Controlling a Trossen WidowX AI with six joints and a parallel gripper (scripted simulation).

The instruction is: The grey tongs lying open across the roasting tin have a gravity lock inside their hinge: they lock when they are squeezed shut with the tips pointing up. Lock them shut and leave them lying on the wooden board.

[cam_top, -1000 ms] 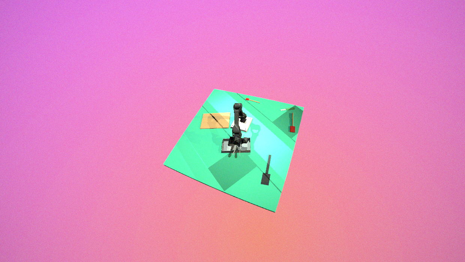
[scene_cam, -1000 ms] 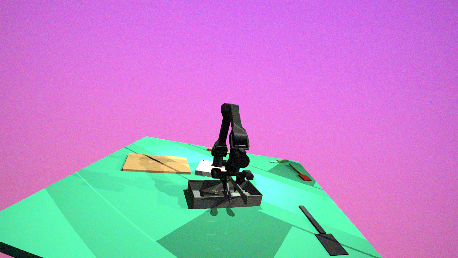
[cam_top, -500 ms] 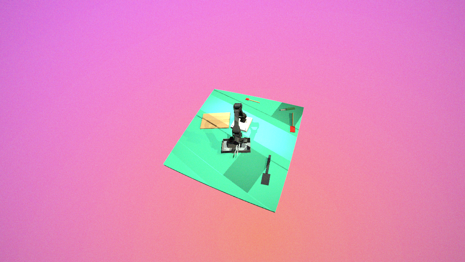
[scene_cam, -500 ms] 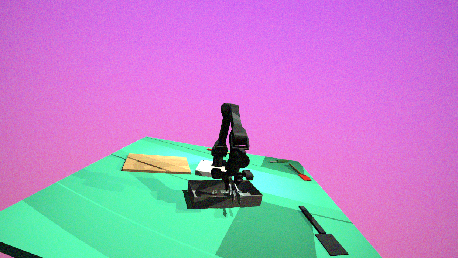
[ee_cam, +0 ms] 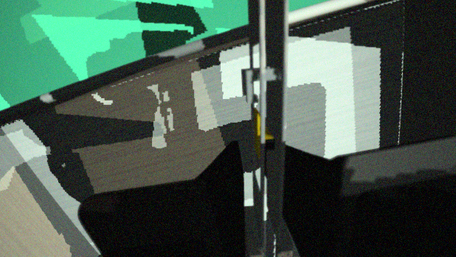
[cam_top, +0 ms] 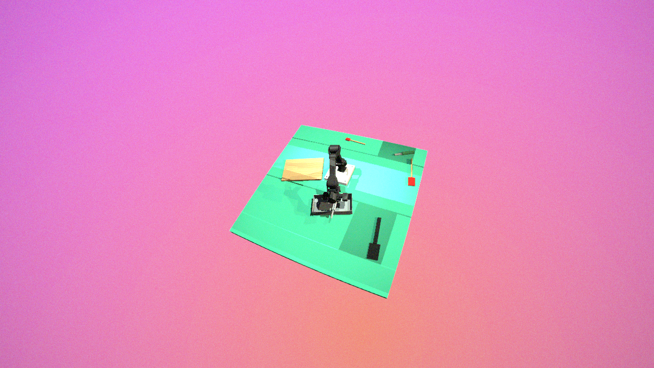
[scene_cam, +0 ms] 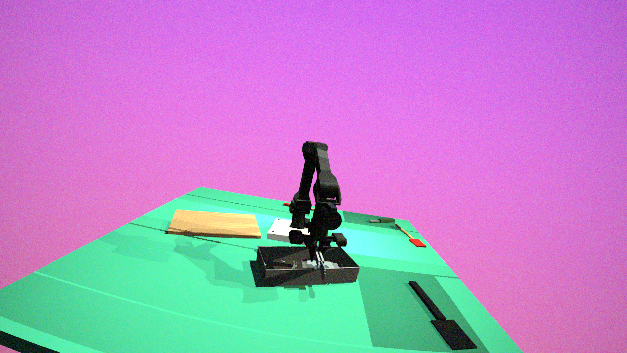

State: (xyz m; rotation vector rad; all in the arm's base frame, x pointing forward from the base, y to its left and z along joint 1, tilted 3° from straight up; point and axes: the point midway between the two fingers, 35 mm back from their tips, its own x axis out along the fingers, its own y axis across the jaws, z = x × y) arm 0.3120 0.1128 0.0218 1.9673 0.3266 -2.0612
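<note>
The grey roasting tin lies 3 cm ahead of my gripper tip and 2 cm to the right of it. Round my gripper tip: wooden board (18 cm behind, 44 cm to the right, 2 cm below); then black spatula (15 cm ahead, 39 cm to the left, 2 cm below); then red spatula (50 cm behind, 44 cm to the left, 2 cm below).
</note>
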